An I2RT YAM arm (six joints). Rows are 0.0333 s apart.
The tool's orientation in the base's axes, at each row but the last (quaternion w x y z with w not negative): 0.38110, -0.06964, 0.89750, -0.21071; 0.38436, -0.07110, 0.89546, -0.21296; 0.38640, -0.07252, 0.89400, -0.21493; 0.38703, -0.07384, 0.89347, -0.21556; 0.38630, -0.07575, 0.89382, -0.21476; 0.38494, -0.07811, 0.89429, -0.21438; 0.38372, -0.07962, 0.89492, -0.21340; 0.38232, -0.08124, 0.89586, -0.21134; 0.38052, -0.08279, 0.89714, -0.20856; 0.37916, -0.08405, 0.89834, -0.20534
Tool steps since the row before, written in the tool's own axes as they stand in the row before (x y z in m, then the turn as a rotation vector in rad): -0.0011, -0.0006, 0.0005, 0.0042, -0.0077, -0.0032; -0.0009, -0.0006, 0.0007, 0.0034, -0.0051, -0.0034; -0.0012, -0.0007, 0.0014, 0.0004, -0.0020, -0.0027; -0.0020, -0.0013, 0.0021, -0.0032, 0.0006, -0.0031; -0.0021, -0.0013, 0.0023, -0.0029, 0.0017, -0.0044; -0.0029, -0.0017, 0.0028, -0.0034, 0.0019, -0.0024; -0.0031, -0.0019, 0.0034, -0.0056, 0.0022, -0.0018; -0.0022, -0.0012, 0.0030, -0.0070, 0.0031, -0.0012; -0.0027, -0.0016, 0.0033, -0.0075, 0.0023, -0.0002; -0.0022, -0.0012, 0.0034, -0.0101, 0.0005, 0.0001
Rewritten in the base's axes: 0.0011, -0.0004, 0.0007, -0.0055, -0.0071, 0.0026; 0.0011, -0.0005, 0.0004, -0.0050, -0.0045, 0.0021; 0.0018, -0.0007, 0.0002, -0.0023, -0.0010, 0.0023; 0.0029, -0.0013, 0.0006, 0.0000, 0.0025, 0.0037; 0.0031, -0.0013, 0.0006, -0.0011, 0.0038, 0.0038; 0.0040, -0.0015, 0.0009, 0.0007, 0.0035, 0.0029; 0.0046, -0.0018, 0.0008, 0.0026, 0.0043, 0.0038; 0.0037, -0.0014, 0.0001, 0.0040, 0.0053, 0.0039; 0.0042, -0.0016, 0.0004, 0.0051, 0.0044, 0.0040; 0.0040, -0.0014, -0.0002, 0.0071, 0.0035, 0.0063
